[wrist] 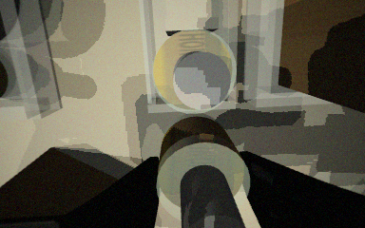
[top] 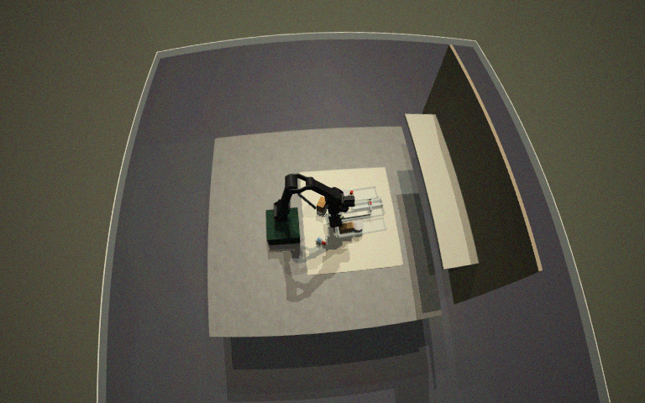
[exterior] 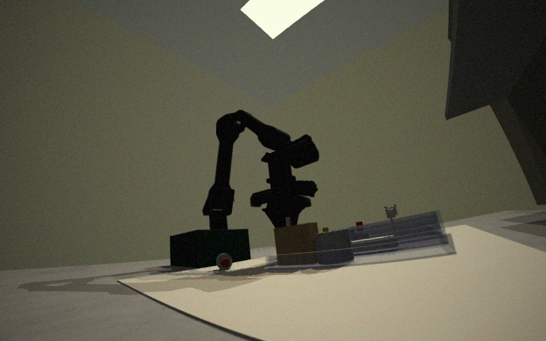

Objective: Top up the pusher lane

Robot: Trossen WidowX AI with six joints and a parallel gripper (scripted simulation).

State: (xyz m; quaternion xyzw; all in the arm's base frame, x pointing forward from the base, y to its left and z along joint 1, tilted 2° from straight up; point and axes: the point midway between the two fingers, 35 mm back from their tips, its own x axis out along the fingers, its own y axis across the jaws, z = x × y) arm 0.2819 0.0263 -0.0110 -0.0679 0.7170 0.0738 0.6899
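Right now the brown box is 80 mm ahead of my gripper tip, 60 mm to the right of it and 10 mm below it. Round my gripper tip: long pale shelf (550 mm ahead, 310 mm above, 70 mm to the left); thin black stick (150 mm behind, 110 mm to the left, 50 mm below); sprung lane (180 mm ahead, 60 mm to the left, 30 mm below).
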